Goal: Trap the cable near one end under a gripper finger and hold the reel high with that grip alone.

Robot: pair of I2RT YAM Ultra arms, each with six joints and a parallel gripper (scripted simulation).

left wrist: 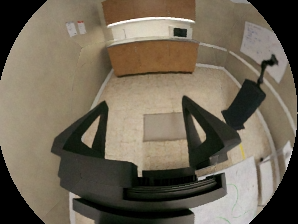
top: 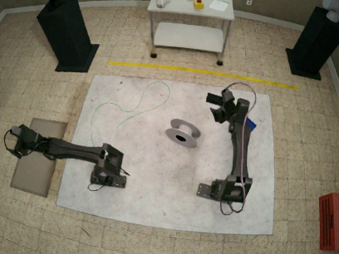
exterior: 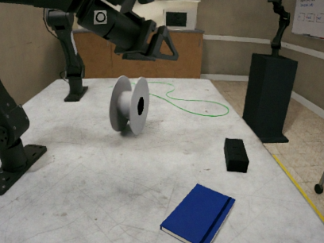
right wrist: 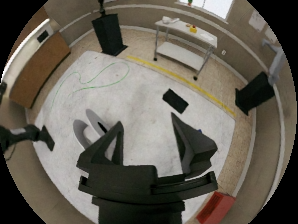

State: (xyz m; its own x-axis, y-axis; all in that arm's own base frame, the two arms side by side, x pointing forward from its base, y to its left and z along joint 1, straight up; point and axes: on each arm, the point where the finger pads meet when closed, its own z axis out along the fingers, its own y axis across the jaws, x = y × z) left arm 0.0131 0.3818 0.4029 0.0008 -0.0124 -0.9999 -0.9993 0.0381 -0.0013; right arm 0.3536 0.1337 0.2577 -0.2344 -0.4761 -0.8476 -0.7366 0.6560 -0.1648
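My right gripper is now 90 mm past the grey reel, 140 mm to the right of it and 170 mm above it. The rest, counted from my right hand: black block 190 mm ahead, 30 mm to the right, 240 mm below; then blue notebook 60 mm ahead, 210 mm to the right, 250 mm below.
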